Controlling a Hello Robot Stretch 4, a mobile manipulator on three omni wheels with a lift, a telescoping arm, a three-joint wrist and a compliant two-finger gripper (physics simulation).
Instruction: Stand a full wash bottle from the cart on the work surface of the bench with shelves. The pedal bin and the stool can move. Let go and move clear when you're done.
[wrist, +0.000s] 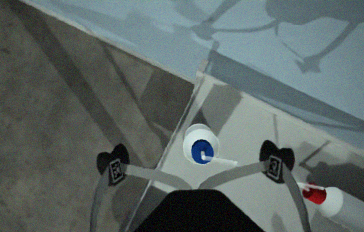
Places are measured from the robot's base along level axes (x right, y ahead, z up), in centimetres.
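Where they show: hand, tool point: (193, 158).
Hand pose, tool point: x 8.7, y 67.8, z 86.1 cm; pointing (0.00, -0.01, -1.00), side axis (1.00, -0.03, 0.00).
After its pixels a point has its place.
A white wash bottle with a blue cap and a thin white spout (201, 145) {z 77.9, x 9.9, y 67.6 cm} stands upright on the white cart (250, 112) {z 63.5, x 20.9, y 71.1 cm}, near the cart's left edge, seen from above. A second bottle with a red cap (340, 204) {z 69.2, x 34.4, y 54.1 cm} lies on its side on the cart at the lower right. My gripper (196, 162) {z 86.1, x 8.7, y 67.8 cm} is open, with its fingers wide apart and empty. It is above the cart, and the blue-capped bottle shows between the two fingertips. How full each bottle is cannot be told. The bench with shelves does not show.
A pale blue wall (150, 30) {z 58.6, x 0.5, y 90.8 cm} with shadows of the gripper runs along the back of the cart. The cart's raised rim (176, 127) {z 70.2, x 5.9, y 69.5 cm} runs along its left side. Grey-brown floor (45, 150) {z -2.8, x -69.0, y 53.6 cm} lies to the left. The pedal bin and the stool do not show.
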